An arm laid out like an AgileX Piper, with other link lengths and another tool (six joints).
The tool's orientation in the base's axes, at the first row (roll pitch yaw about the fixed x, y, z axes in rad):
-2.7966, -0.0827, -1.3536
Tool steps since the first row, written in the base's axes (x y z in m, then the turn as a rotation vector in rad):
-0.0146, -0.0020, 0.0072, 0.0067, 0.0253, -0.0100
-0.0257, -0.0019, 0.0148, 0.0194, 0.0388, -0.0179
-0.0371, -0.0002, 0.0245, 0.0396, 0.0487, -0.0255
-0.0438, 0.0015, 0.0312, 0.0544, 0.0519, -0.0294
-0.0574, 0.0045, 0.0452, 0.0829, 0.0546, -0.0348
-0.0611, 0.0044, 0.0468, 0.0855, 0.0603, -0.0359
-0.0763, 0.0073, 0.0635, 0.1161, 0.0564, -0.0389
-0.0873, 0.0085, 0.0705, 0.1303, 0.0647, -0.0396
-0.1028, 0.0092, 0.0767, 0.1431, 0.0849, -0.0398
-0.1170, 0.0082, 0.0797, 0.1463, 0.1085, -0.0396
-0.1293, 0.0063, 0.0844, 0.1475, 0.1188, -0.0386
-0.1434, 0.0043, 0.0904, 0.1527, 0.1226, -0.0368
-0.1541, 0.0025, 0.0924, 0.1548, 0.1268, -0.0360
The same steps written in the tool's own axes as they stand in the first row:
-0.0006, 0.0114, -0.0118, -0.0240, -0.0086, 0.0116
-0.0024, 0.0189, -0.0228, -0.0351, -0.0206, 0.0234
-0.0057, 0.0257, -0.0359, -0.0410, -0.0388, 0.0375
-0.0083, 0.0291, -0.0445, -0.0413, -0.0517, 0.0463
-0.0130, 0.0361, -0.0623, -0.0382, -0.0765, 0.0612
-0.0135, 0.0390, -0.0651, -0.0433, -0.0798, 0.0632
-0.0182, 0.0466, -0.0861, -0.0332, -0.1059, 0.0766
-0.0212, 0.0540, -0.0964, -0.0383, -0.1205, 0.0822
-0.0247, 0.0659, -0.1076, -0.0552, -0.1368, 0.0867
-0.0265, 0.0781, -0.1154, -0.0774, -0.1452, 0.0876
-0.0269, 0.0881, -0.1240, -0.0871, -0.1490, 0.0870
-0.0275, 0.0995, -0.1346, -0.0896, -0.1552, 0.0871
-0.0279, 0.1090, -0.1401, -0.0931, -0.1584, 0.0871

